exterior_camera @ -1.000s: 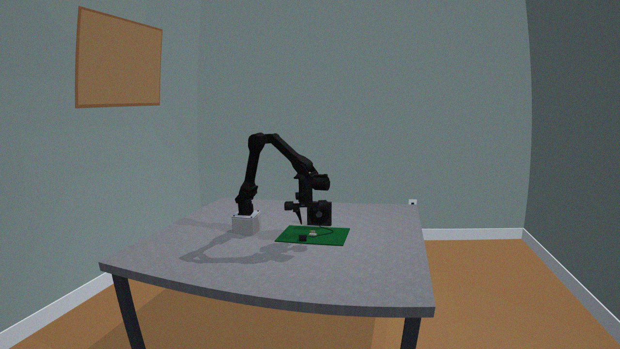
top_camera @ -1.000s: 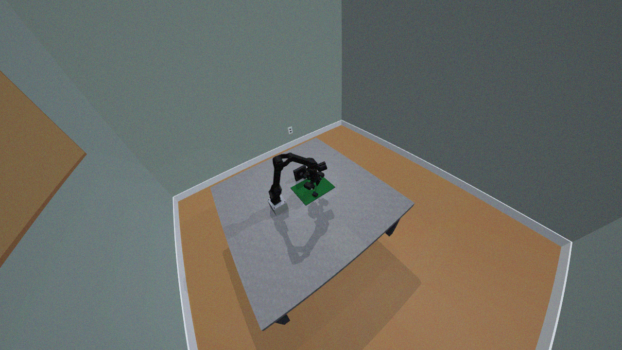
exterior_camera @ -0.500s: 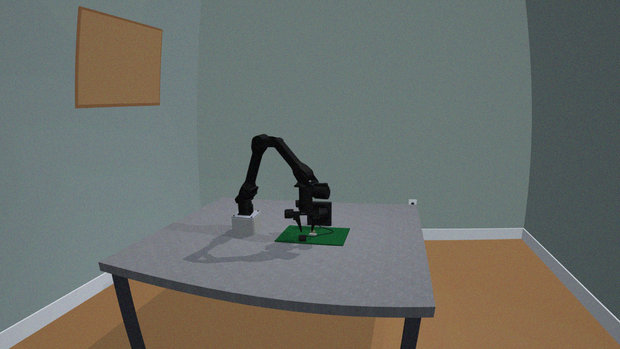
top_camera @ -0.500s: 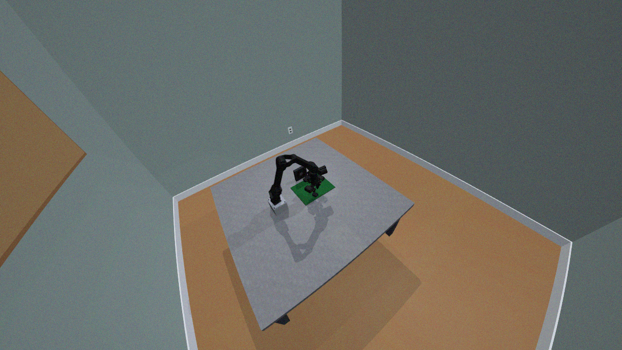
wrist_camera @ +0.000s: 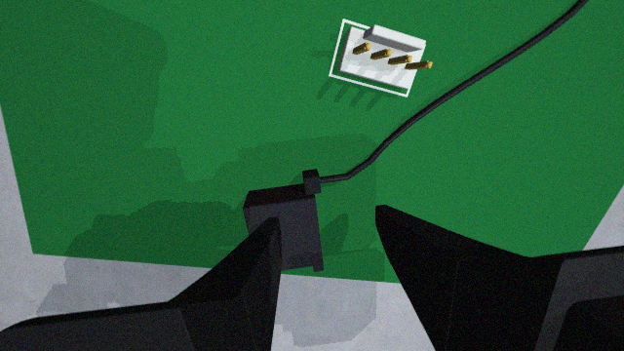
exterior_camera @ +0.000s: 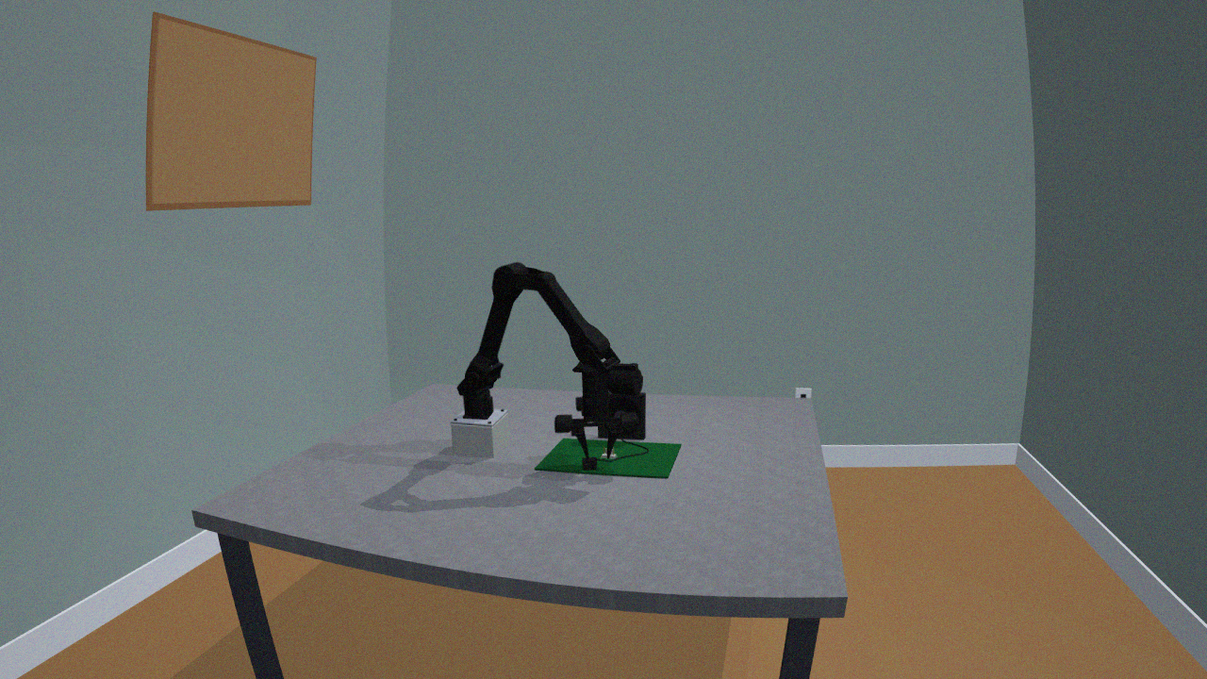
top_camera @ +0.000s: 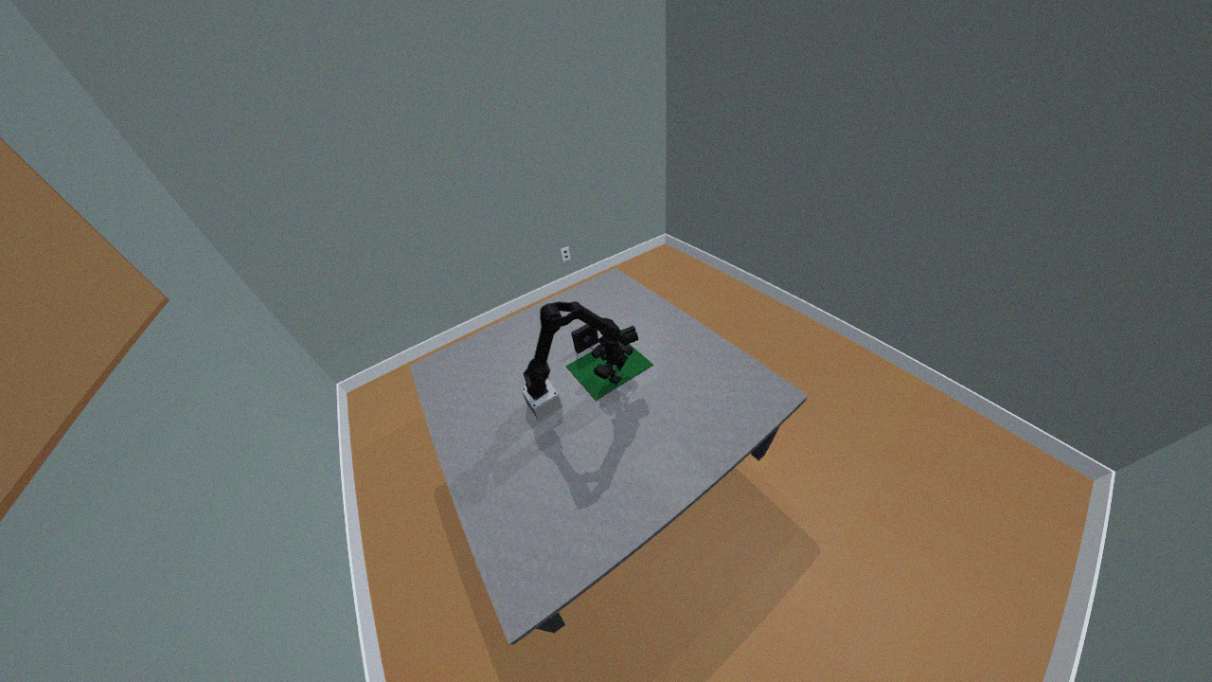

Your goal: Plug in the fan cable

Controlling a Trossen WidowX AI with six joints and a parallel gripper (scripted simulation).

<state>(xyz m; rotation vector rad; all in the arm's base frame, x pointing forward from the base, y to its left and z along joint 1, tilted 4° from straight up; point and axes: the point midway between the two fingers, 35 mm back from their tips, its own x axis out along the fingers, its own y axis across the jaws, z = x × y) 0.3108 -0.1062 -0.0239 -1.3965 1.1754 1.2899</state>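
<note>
The black plug is 20 mm behind my gripper tip, 10 mm to the right of it and 10 mm below it. Also, from my gripper tip: green board: 20 mm ahead, 70 mm to the left, 40 mm below; white four-pin fan header: 20 mm ahead, 70 mm to the left, 20 mm below; fan: 30 mm ahead, 230 mm to the left, 40 mm above.
</note>
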